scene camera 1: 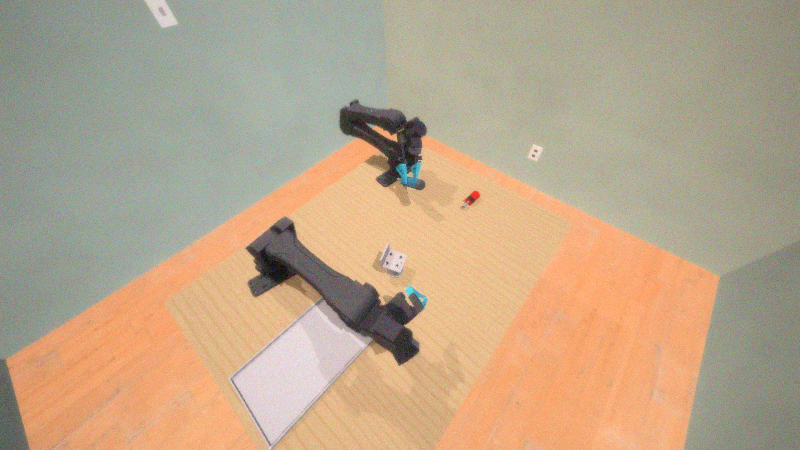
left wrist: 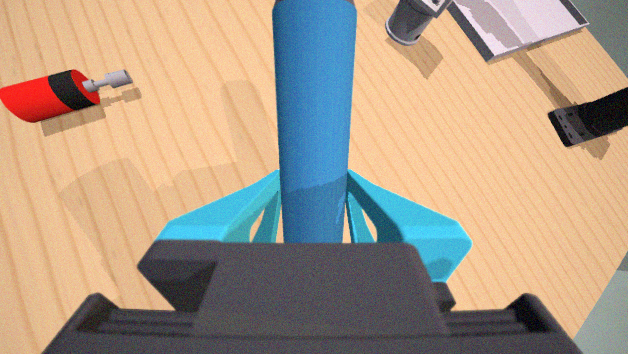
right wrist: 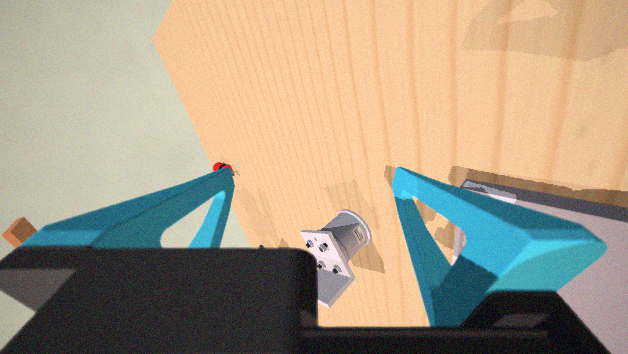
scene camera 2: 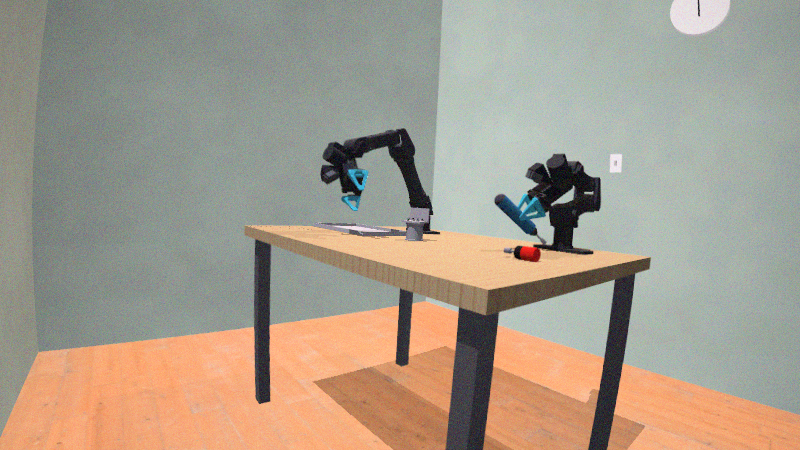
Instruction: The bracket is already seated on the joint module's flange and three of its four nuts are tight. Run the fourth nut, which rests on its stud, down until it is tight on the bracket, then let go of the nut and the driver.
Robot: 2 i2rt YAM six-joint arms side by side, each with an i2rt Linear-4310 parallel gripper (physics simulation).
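Pixels of known places: left gripper, fingertip midpoint: (scene camera 1: 411, 183) (left wrist: 313, 177) (scene camera 2: 517, 217); right gripper, fingertip midpoint: (scene camera 1: 415, 308) (right wrist: 313, 176) (scene camera 2: 358, 200); left arm's base at its link origin: (scene camera 1: 396, 173) (scene camera 2: 562, 250); right arm's base at its link origin: (scene camera 1: 279, 274) (left wrist: 584, 122).
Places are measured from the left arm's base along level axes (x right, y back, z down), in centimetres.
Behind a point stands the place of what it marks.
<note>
A white angled bracket (scene camera 1: 394, 260) @[x 33.0, y -37.1, z -6.6 cm] (scene camera 2: 419, 214) @[x 34.4, y -34.5, z -8.8 cm] (right wrist: 334, 286) @[x 36.4, y -35.6, z -8.6 cm] sits on the upright grey joint module (scene camera 2: 414, 231) @[x 30.7, y -38.7, z -3.2 cm] (left wrist: 410, 22) @[x 31.0, y -35.1, z -3.3 cm] (right wrist: 352, 231) @[x 34.9, y -39.3, z -2.5 cm]. Several dark studs with nuts show on its plate in the right wrist view; which nut is loose cannot be told. My left gripper (scene camera 1: 410, 177) @[x 6.4, y -16.6, z -10.0 cm] (scene camera 2: 528, 210) @[x 6.4, y -16.6, z -10.0 cm] (left wrist: 313, 177) @[x 6.4, y -16.6, z -10.0 cm] is shut on the blue handle of a driver (scene camera 1: 415, 183) @[x 9.2, y -21.8, z -15.6 cm] (scene camera 2: 515, 214) @[x 5.0, y -19.1, z -11.0 cm] (left wrist: 315, 100) @[x 6.5, y -19.1, z -14.6 cm], held tilted above the table, away from the module, its shaft pointing down toward the left arm's base. My right gripper (scene camera 1: 417, 297) @[x 40.5, y -55.1, z -12.3 cm] (scene camera 2: 359, 191) @[x 40.5, y -55.1, z -12.3 cm] (right wrist: 313, 176) @[x 40.5, y -55.1, z -12.3 cm] is open and empty, above and beside the module.
A red driver (scene camera 1: 473, 197) @[x -11.6, y -35.0, z -3.4 cm] (scene camera 2: 528, 253) @[x -14.3, y -35.7, z -2.0 cm] (left wrist: 35, 97) @[x -13.0, y -33.1, z -3.1 cm] (right wrist: 219, 167) @[x -11.2, y -35.7, z -2.7 cm] with a black band and grey socket lies on the table. A shallow pale tray (scene camera 1: 279, 386) @[x 80.1, y -43.0, z -0.4 cm] (left wrist: 540, 25) @[x 71.6, y -34.3, z -0.4 cm] (right wrist: 575, 260) lies beneath and beside the right arm. The right arm's base (left wrist: 569, 126) @[x 56.8, y -11.9, z -1.0 cm] stands beyond the module.
</note>
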